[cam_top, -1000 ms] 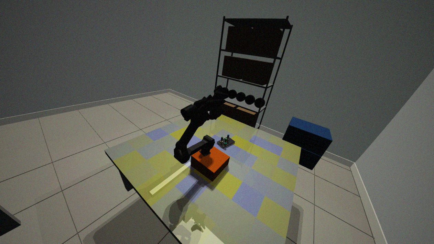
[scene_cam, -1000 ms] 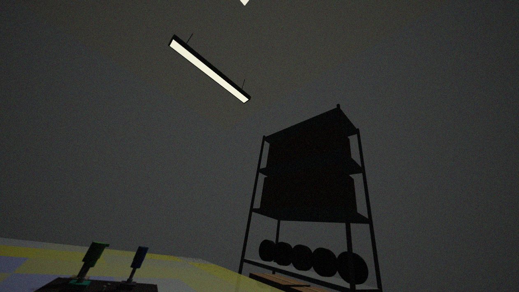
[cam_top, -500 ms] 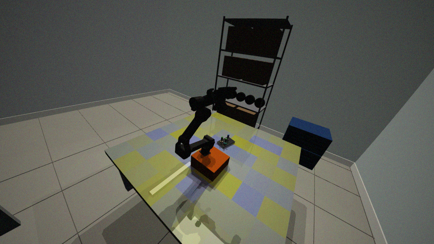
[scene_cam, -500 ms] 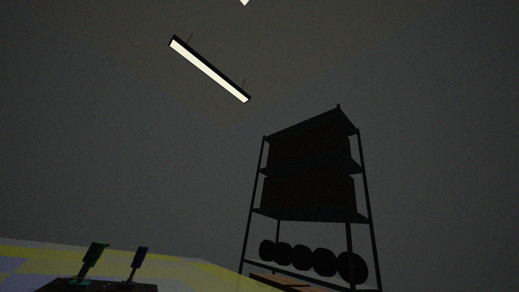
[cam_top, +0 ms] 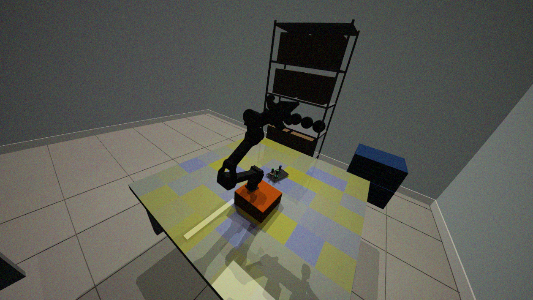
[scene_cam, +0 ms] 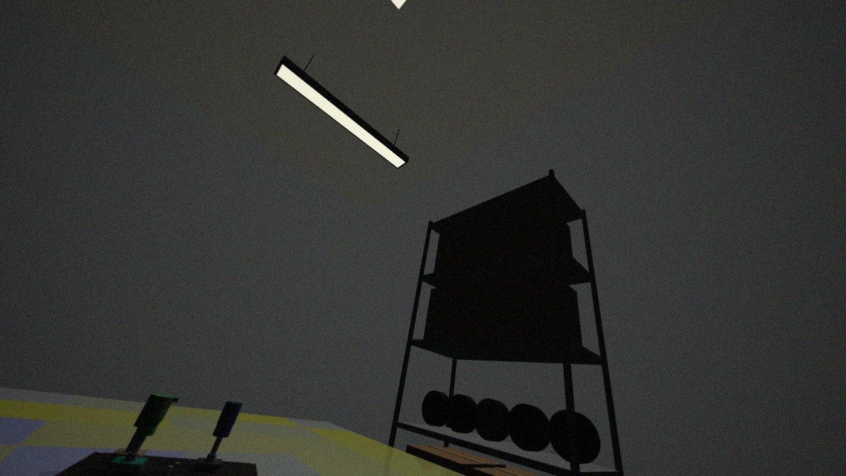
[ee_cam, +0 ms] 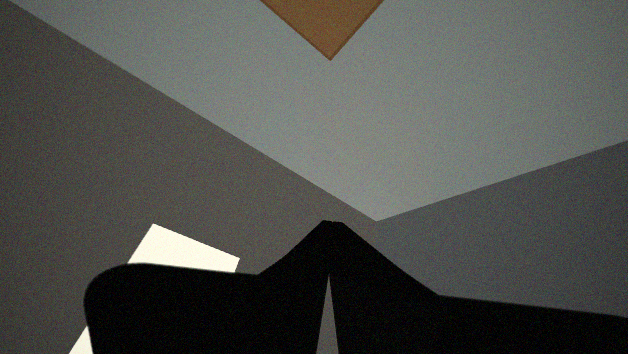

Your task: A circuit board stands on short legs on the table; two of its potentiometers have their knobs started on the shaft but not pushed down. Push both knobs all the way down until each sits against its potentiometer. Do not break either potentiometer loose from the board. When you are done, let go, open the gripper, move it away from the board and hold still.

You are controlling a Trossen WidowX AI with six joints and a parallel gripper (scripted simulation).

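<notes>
The green knob lies 25 cm ahead of my gripper tip, 21 cm to the left of it and 59 cm below it. Also, from my gripper tip: blue knob 31 cm ahead, 23 cm to the left, 58 cm below.
</notes>
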